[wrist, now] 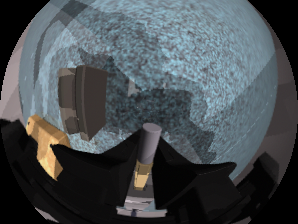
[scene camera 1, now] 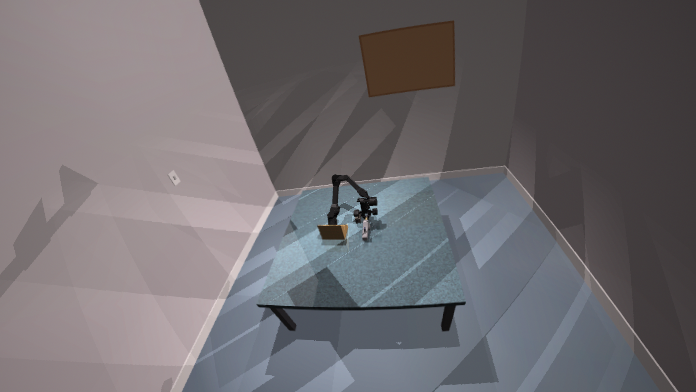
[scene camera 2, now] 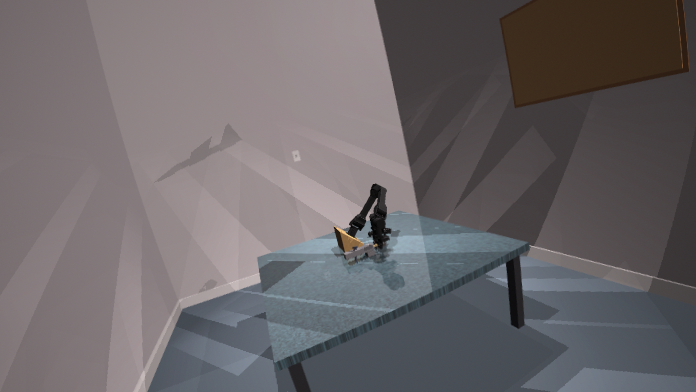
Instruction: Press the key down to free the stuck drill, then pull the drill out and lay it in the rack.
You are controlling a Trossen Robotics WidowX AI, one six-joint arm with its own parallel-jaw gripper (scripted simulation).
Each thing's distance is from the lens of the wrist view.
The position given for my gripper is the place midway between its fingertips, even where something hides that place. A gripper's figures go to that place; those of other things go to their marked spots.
my gripper (wrist: 146, 133): 10 cm
drill (wrist: 150, 134): 5 cm
grey-brown block (wrist: 82, 90): 7 cm
